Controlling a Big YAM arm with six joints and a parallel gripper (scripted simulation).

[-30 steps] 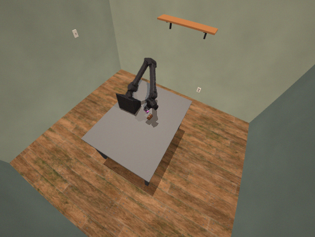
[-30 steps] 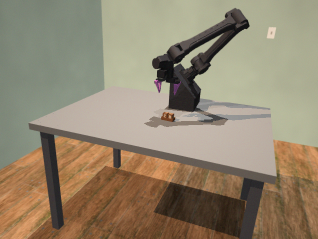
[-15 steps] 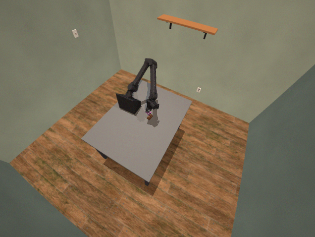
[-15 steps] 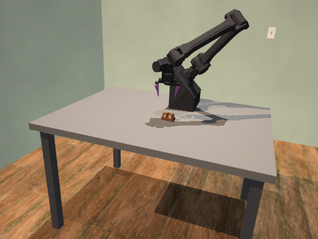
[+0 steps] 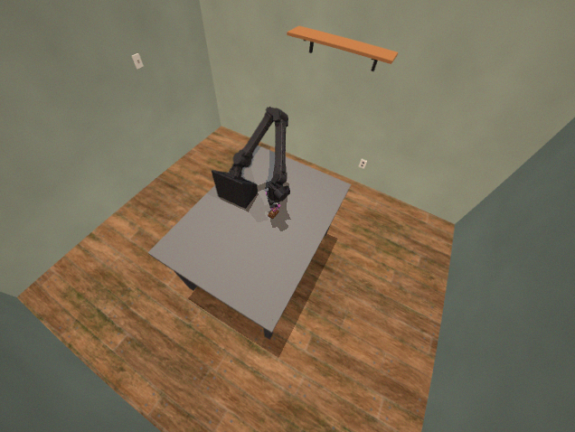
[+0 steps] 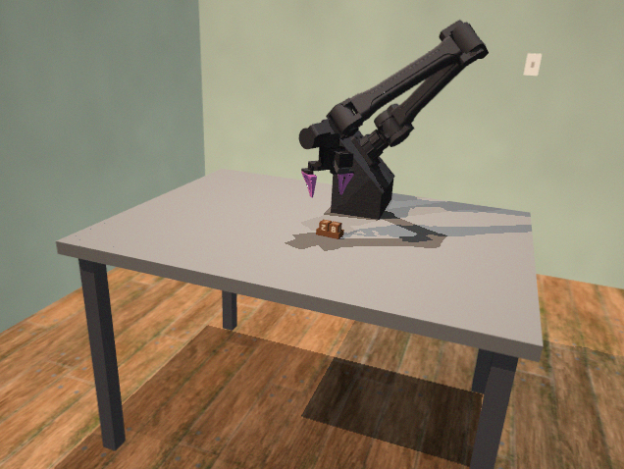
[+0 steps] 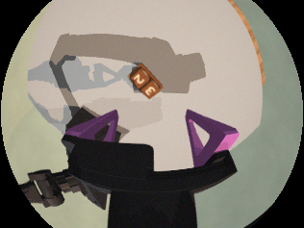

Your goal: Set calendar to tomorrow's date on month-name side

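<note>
Right now the small brown calendar tray is 2 cm to the left of my hand and 12 cm below it.
</note>
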